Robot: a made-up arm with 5 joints.
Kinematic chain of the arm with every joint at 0, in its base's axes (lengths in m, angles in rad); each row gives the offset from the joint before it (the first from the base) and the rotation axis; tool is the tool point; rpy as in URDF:
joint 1: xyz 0 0 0.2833 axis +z
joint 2: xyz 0 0 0 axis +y
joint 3: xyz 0.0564 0 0.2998 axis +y
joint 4: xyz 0.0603 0 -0.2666 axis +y
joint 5: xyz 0.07 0 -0.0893 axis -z
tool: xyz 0 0 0 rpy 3.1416 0 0
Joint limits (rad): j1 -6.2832..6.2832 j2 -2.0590..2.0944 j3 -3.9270..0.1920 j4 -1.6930..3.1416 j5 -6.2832..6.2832
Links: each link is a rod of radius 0.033 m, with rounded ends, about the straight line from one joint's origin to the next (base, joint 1, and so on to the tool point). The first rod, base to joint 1, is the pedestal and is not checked.
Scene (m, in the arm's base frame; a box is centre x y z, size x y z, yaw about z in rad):
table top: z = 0
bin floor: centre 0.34 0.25 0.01 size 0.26 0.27 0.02 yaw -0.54
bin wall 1: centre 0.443 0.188 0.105 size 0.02 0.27 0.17 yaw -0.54
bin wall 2: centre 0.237 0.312 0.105 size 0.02 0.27 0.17 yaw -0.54
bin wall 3: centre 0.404 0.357 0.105 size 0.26 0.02 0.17 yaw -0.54
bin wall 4: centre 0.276 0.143 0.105 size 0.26 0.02 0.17 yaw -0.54
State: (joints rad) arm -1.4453 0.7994 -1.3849 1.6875 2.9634
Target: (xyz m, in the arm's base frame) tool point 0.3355 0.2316 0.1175
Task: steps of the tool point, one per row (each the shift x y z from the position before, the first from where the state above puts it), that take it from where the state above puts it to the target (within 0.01 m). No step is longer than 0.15 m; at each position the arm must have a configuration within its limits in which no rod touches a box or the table.
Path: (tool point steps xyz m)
1: 0.1151 0.0281 0.0214
2: 0.1023 0.0615 0.0216
3: 0.0798 0.0897 0.0215
4: 0.0496 0.1095 0.0217
5: 0.0147 0.1195 0.0215
6: -0.0213 0.1181 0.0214
7: -0.0552 0.1058 0.0212
8: 0.0091 0.0063 -0.0953
9: -0.0091 -0.0063 -0.0977

